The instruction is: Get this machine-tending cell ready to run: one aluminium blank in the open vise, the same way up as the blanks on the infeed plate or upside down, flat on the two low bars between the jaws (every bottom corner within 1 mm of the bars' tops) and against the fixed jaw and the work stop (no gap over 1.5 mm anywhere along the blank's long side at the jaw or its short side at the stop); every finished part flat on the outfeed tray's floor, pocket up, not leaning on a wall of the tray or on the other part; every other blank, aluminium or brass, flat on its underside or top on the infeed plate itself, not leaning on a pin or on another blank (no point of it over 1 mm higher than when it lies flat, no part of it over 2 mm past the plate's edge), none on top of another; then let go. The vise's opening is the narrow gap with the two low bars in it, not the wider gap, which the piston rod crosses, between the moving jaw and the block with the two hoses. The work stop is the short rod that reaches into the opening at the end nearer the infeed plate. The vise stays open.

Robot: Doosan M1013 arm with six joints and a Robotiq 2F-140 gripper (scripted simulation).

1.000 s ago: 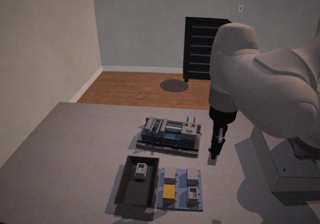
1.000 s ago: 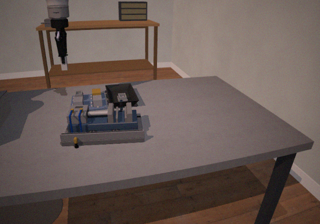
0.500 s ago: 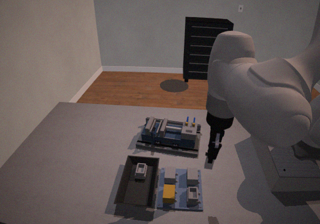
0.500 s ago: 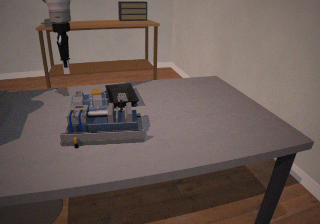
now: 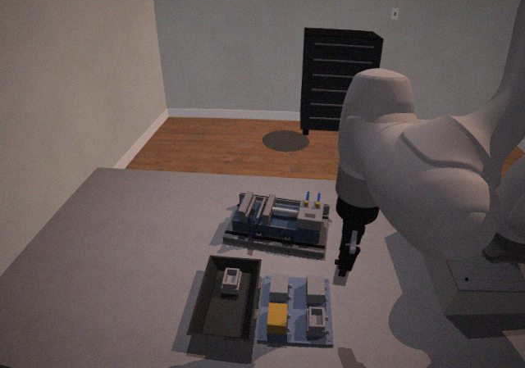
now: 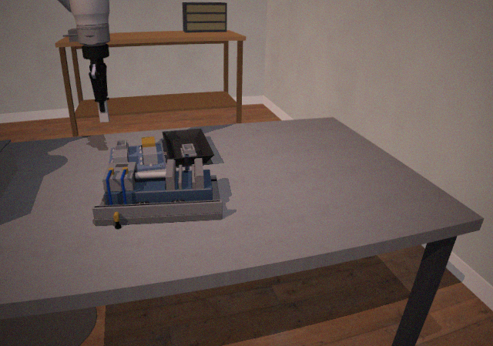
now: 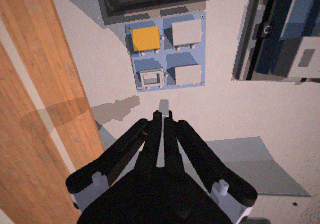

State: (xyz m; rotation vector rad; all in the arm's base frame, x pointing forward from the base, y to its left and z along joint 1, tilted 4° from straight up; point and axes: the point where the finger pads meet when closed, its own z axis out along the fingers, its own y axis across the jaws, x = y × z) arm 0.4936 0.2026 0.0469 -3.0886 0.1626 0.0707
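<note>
Right now my hand is 13 cm short of the brass blank, 3 cm to the right of it and 14 cm above it. The rest, counted from my hand: blue vise 15 cm ahead, 30 cm to the right, 12 cm below; then aluminium blank 13 cm ahead, 6 cm to the right, 14 cm below; then infeed plate 9 cm ahead, 1 cm to the right, 16 cm below.
</note>
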